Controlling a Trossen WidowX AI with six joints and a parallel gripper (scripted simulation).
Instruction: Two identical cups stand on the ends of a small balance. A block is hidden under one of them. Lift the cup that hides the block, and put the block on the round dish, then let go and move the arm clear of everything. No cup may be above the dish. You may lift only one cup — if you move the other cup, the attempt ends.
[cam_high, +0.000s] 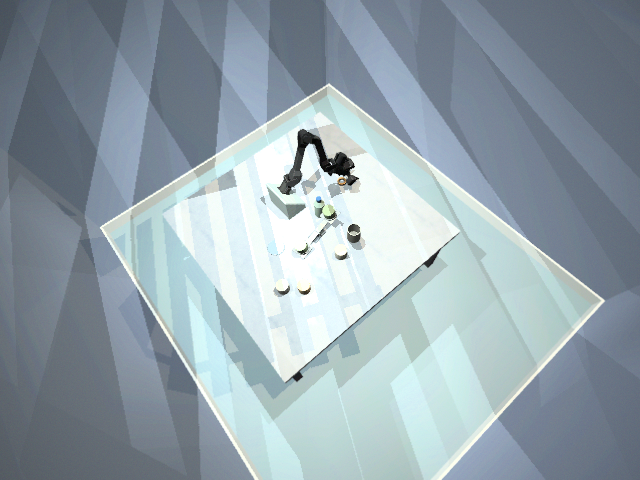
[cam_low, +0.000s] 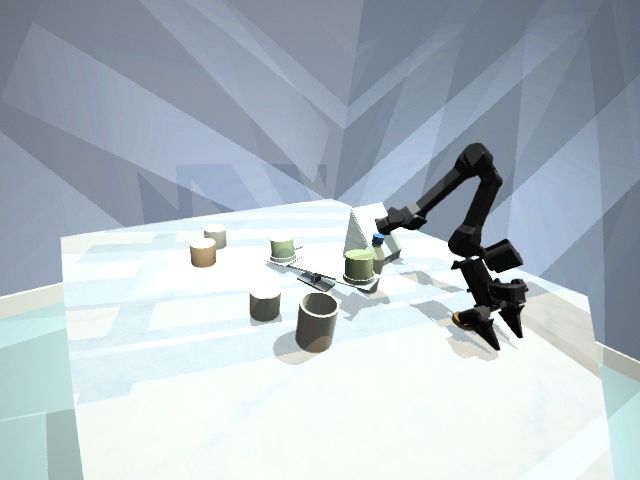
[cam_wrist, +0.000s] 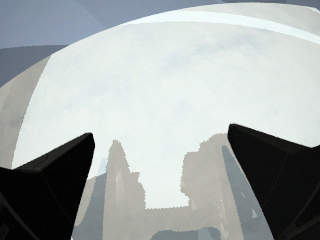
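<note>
Now: gripper tip 580 mm to the left of the grey block, 250 mm short of it and 20 mm below it. Also, from my gripper tip: orange ring: 110 mm to the right, 10 mm below, 10 mm behind; then blue-capped bottle: 350 mm to the right, 100 mm ahead, 90 mm above; then beige cup: 350 mm ahead, 280 mm to the right, 20 mm above.
</note>
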